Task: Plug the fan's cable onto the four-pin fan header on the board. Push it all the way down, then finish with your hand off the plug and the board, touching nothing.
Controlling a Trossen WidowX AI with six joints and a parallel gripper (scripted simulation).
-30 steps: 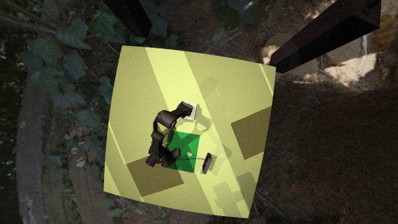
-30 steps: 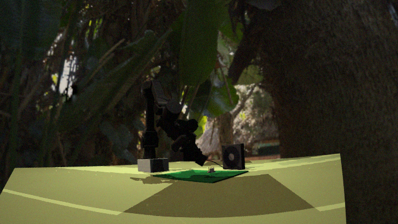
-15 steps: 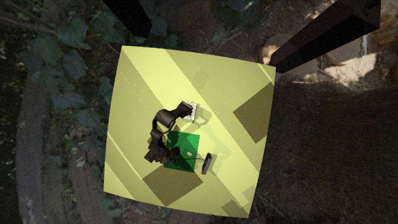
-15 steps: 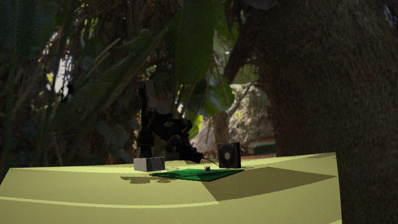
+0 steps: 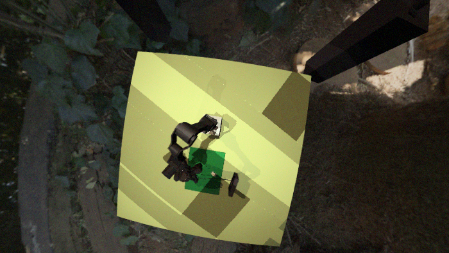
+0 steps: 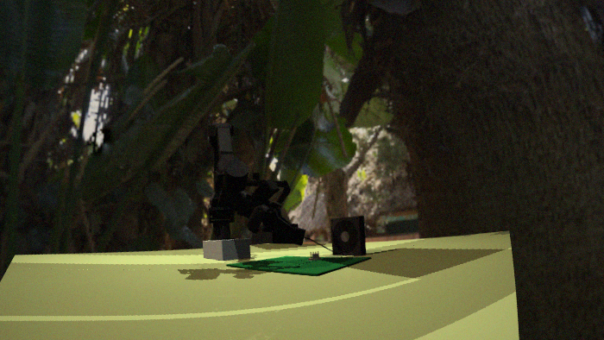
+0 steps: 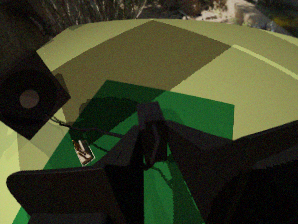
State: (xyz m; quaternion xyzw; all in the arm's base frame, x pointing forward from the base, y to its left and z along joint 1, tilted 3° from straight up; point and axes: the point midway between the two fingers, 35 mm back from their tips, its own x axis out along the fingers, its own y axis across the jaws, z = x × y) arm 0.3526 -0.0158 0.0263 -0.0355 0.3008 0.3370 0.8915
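Now: the green board 100 mm below my gripper tip, 40 mm to the left of it and 40 mm behind it. Also, from my gripper tip: dark plug (10 mm below); then four-pin header (100 mm to the left, 90 mm below, 40 mm behind); then black fan (230 mm to the left, 30 mm below, 30 mm behind).
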